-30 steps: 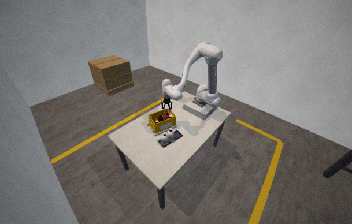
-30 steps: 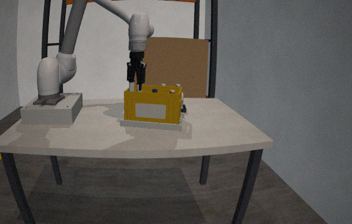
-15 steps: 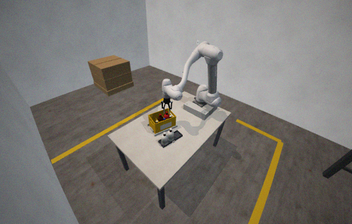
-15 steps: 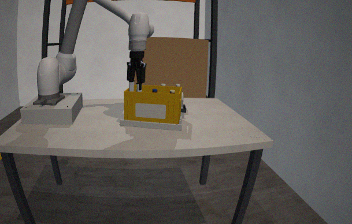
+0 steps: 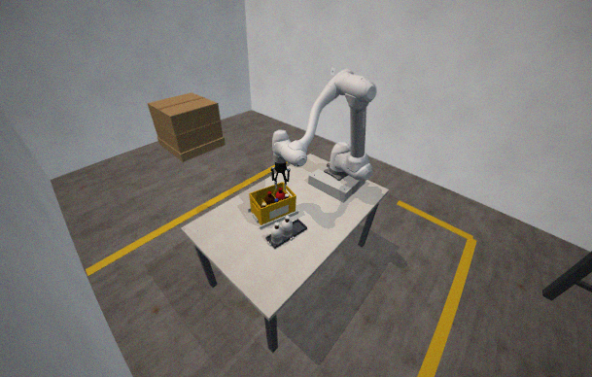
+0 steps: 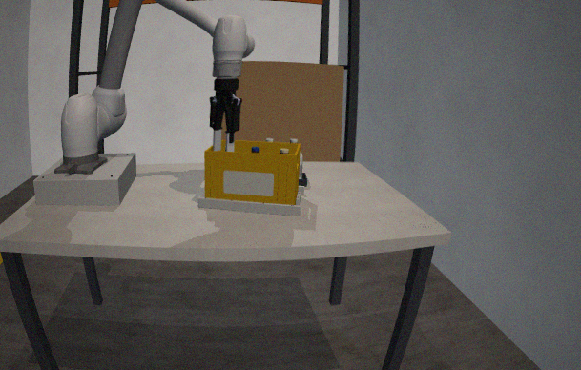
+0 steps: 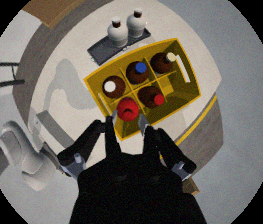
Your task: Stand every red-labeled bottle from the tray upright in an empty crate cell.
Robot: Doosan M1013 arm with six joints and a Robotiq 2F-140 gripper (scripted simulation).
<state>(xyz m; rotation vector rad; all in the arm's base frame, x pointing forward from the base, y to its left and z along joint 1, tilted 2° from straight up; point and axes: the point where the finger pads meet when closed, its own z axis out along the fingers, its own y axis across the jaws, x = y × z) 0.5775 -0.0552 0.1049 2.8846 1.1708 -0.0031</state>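
My gripper is now 11 cm above the red-labeled bottle. From my hand the other things lie so: crate 11 cm below, 9 cm ahead, 3 cm to the left.
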